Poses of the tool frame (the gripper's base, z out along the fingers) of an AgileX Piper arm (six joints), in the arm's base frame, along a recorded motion.
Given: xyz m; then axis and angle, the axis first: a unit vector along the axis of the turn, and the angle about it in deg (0 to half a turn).
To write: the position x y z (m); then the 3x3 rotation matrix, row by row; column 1 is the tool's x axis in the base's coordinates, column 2 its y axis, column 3 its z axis. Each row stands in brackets. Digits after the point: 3 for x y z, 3 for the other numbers.
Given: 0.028 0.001 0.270 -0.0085 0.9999 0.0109 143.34
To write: [0.028 0.001 0.270], [[-0.802 -0.022 0.597], [-0.009 1.000 0.025], [-0.597 0.015 -0.802]]
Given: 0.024 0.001 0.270 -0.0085 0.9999 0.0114 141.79
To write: [0.024 0.001 0.270], [[-0.786 -0.022 0.618], [-0.008 1.000 0.026], [-0.619 0.015 -0.786]]
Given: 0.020 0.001 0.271 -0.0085 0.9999 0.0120 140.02
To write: [0.020 0.001 0.271], [[-0.766 -0.023 0.642], [-0.007 1.000 0.027], [-0.643 0.016 -0.766]]
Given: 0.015 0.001 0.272 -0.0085 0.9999 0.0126 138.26
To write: [0.015 0.001 0.272], [[-0.746 -0.023 0.665], [-0.006 1.000 0.028], [-0.666 0.016 -0.746]]
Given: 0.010 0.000 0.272 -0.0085 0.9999 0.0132 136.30
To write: [0.010 0.000 0.272], [[-0.723 -0.024 0.691], [-0.006 1.000 0.029], [-0.691 0.017 -0.723]]
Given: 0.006 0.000 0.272 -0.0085 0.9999 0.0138 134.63
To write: [0.006 0.000 0.272], [[-0.702 -0.024 0.711], [-0.005 1.000 0.030], [-0.712 0.017 -0.702]]
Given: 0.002 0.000 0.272 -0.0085 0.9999 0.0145 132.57
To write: [0.002 0.000 0.272], [[-0.676 -0.025 0.736], [-0.004 1.000 0.031], [-0.737 0.018 -0.676]]
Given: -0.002 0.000 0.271 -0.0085 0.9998 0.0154 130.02
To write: [-0.002 0.000 0.271], [[-0.643 -0.026 0.765], [-0.002 0.999 0.032], [-0.766 0.019 -0.643]]
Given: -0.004 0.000 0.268 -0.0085 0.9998 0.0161 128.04
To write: [-0.004 0.000 0.268], [[-0.616 -0.026 0.787], [-0.001 0.999 0.033], [-0.788 0.019 -0.616]]
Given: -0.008 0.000 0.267 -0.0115 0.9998 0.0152 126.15
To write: [-0.008 0.000 0.267], [[-0.590 -0.031 0.807], [-0.006 0.999 0.033], [-0.808 0.015 -0.590]]
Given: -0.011 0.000 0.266 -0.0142 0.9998 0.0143 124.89
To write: [-0.011 0.000 0.266], [[-0.572 -0.034 0.820], [-0.011 0.999 0.034], [-0.820 0.011 -0.572]]
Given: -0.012 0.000 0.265 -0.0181 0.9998 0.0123 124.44
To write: [-0.012 0.000 0.265], [[-0.565 -0.038 0.824], [-0.018 0.999 0.034], [-0.825 0.004 -0.565]]
